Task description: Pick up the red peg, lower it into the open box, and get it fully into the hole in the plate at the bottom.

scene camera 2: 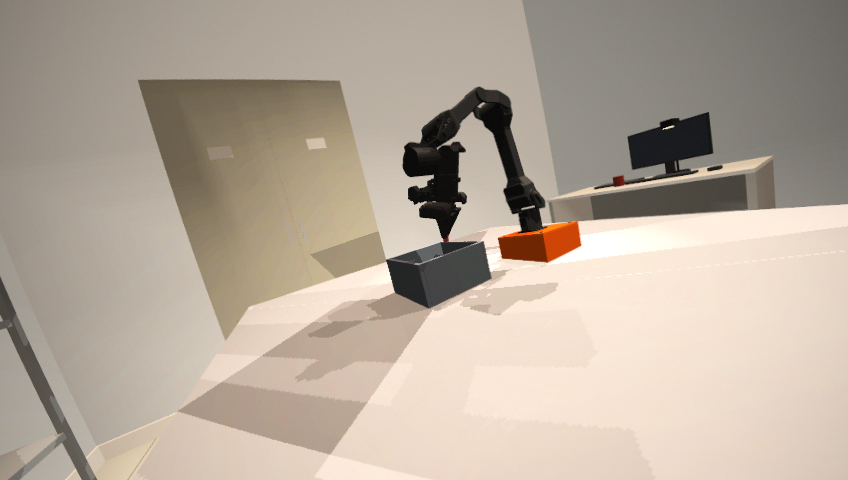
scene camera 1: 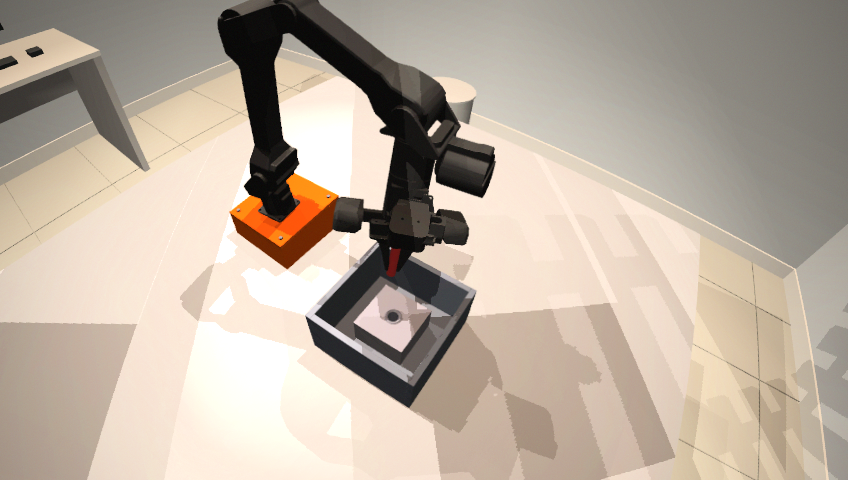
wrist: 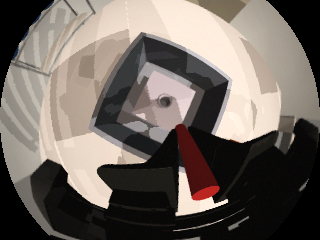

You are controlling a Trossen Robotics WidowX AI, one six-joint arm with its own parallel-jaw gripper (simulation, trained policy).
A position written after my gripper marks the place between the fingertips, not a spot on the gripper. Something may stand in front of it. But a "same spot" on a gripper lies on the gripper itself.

Scene:
my gripper: scene camera 2 445, 237; scene camera 1; wrist
dark grey box: scene camera 2 433, 274; scene camera 1 331, 321; wrist 113, 120
pale plate: scene camera 1; wrist; not seen in scene camera 2 (hidden by the dark grey box)
same spot on my gripper: (scene camera 1: 378, 229) = (wrist: 277, 161)
same spot on pale plate: (wrist: 179, 98) = (scene camera 1: 376, 317)

